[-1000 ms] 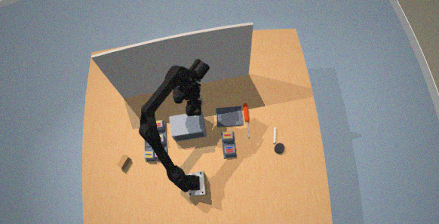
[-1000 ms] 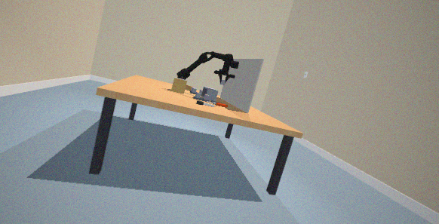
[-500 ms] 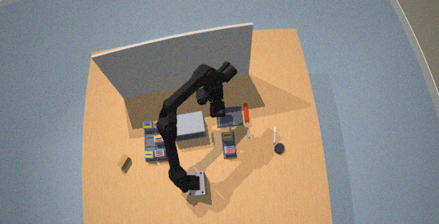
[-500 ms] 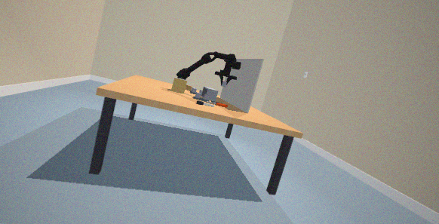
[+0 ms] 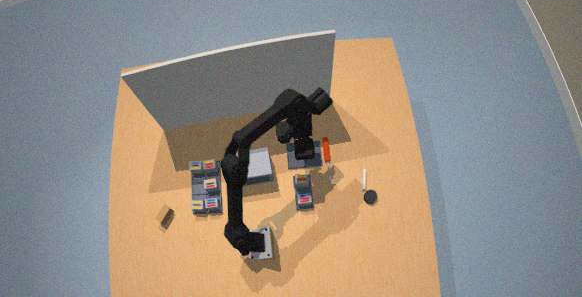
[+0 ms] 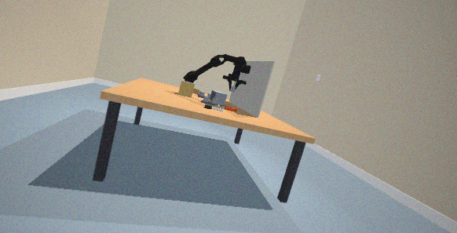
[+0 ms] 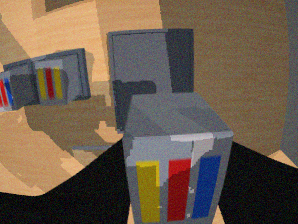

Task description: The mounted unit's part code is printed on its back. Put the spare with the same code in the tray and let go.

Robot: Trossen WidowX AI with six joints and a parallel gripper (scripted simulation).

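Right now the dark grey tray is 150 mm below my gripper tip. Also, from my gripper tip: white stick 120 mm behind, 220 mm to the right, 140 mm below; then mounted unit 60 mm behind, 210 mm to the left, 100 mm below; then grey spare 20 mm above.
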